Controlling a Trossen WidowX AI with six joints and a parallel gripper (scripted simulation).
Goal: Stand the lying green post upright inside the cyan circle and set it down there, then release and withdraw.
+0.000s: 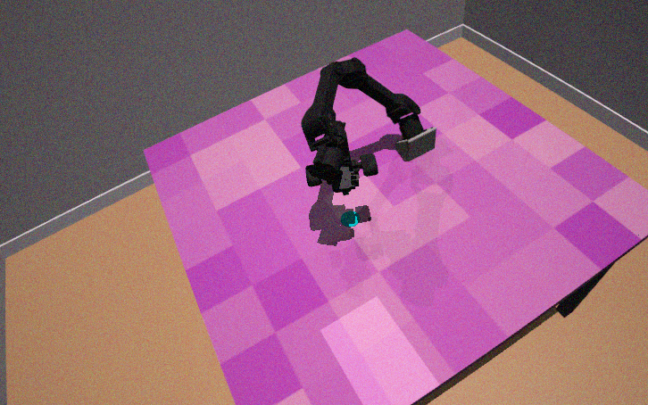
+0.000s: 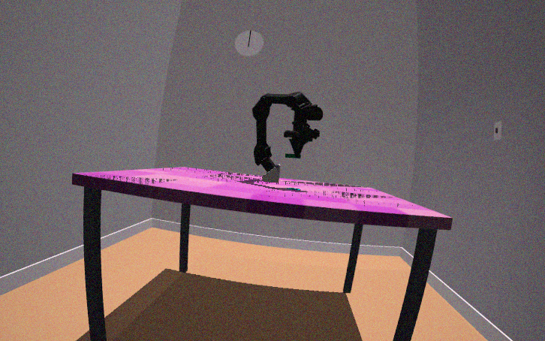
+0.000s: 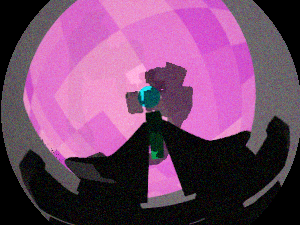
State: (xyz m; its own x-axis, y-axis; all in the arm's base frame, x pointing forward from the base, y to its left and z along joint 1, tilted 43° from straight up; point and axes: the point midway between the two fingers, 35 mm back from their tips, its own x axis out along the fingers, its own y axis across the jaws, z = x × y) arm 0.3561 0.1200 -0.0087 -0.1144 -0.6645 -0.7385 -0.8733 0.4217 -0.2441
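The cyan circle is 140 mm below my gripper tip. Round my gripper tip: green post: 20 mm to the right, 10 mm behind.
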